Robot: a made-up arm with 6 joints.
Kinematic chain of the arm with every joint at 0, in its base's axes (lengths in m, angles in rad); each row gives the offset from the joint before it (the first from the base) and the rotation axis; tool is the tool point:
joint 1: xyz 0 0 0.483 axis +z
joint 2: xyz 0 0 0 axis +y
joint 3: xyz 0 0 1.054 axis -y
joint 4: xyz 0 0 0 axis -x
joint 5: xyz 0.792 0 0 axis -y
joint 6: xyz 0 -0.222 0 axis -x
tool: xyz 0 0 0
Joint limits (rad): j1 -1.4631..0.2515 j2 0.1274..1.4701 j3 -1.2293..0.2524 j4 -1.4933..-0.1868 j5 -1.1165..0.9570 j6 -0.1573..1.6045
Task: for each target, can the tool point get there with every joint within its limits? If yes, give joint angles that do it. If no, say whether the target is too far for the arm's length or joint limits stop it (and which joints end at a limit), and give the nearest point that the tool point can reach.
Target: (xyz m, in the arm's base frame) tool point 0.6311 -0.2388 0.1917
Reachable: yes | joints -0.1093 1.1220 -0.6452 -0.7088 0.3723 0.9705
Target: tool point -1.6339 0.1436 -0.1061
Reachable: no: joint limits stop it (at a limit: joint 1, joint 2, joint 4) | nearest point -0.1801 -0.3632 0.2295 | short by 1.576 m
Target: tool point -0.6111 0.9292 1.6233
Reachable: no: joint limits stop it (at a limit: joint 1, joint 2, joint 3, joint 4) | nearest point 0.0875 0.0047 0.7075 | short by 1.477 m
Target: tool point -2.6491 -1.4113 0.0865
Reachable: no: too far | nearest point -0.0967 -1.1353 0.0865 | short by 2.567 m
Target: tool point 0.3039 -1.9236 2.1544
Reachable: no: too far | nearest point 0.1724 -1.0914 1.4313 | short by 1.110 m
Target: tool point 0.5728 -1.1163 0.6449
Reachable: yes | joints -0.9882 0.7458 0.1085 -0.9120 -0.4797 0.8386
